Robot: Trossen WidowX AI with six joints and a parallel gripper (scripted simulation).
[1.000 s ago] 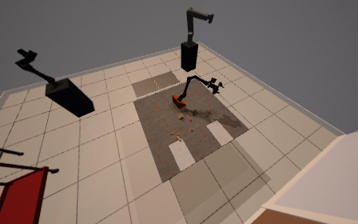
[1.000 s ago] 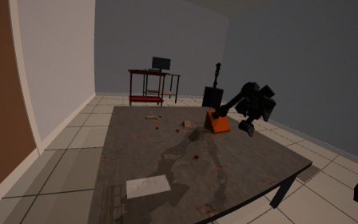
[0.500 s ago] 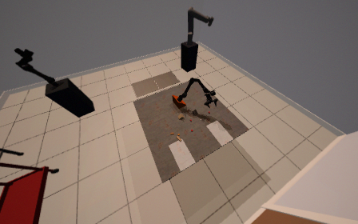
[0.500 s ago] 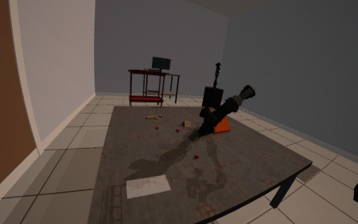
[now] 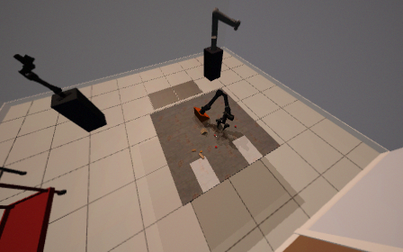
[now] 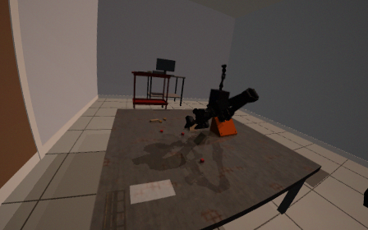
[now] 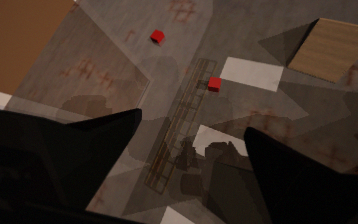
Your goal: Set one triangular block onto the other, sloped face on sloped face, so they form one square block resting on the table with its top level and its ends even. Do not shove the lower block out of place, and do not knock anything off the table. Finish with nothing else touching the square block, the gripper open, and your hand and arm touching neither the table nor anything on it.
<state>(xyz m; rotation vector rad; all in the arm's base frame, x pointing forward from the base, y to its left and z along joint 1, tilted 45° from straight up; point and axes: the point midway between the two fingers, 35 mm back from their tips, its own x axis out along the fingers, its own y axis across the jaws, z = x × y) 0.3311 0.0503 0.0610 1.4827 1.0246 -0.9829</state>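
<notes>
The light wooden triangular block lies 13 cm behind my gripper tip, 16 cm to the right of it and 7 cm below it. The rest, counted from my gripper tip: small tan wooden piece (13 cm ahead, 38 cm to the right, 8 cm below); small orange piece (8 cm ahead, 35 cm to the right, 8 cm below).
</notes>
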